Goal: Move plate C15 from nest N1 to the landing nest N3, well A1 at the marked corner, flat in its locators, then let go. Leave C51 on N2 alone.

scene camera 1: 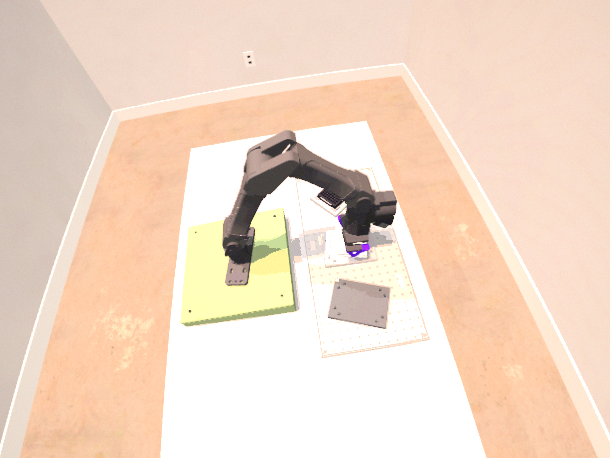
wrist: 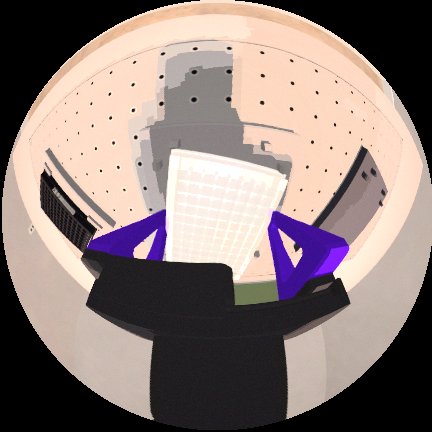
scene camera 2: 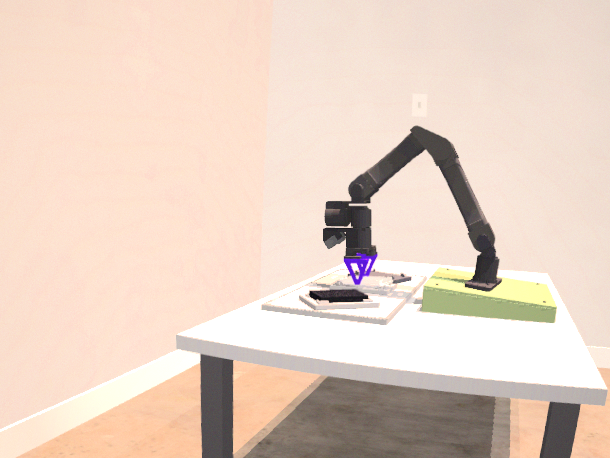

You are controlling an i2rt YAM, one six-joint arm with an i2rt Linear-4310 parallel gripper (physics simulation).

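Note:
Plate C15 [wrist: 220, 200], pale and see-through, is held between the purple fingers of my gripper [scene camera 1: 352, 237] [scene camera 2: 361, 279] [wrist: 217, 214]. The gripper is shut on it, low over the white landing nest N3 [scene camera 1: 340, 261] [wrist: 215, 140]. In the wrist view the plate's far edge slants against the nest's edge. Whether the plate touches the nest is unclear, and I cannot make out well A1 or the marked corner. The dark grey nest N1 [scene camera 1: 359, 304] [scene camera 2: 402, 278] [wrist: 350, 200] is empty. Black plate C51 [scene camera 1: 331, 198] [scene camera 2: 338, 295] [wrist: 67, 212] sits on nest N2 [scene camera 1: 322, 204] [scene camera 2: 345, 304].
The nests stand in a row on a pale perforated board [scene camera 1: 367, 340] [wrist: 295, 95], with N3 between N1 and N2. The arm's base is on a yellow-green block [scene camera 1: 210, 280] [scene camera 2: 490, 307] beside the board, on the white table [scene camera 1: 300, 400] [scene camera 2: 400, 355].

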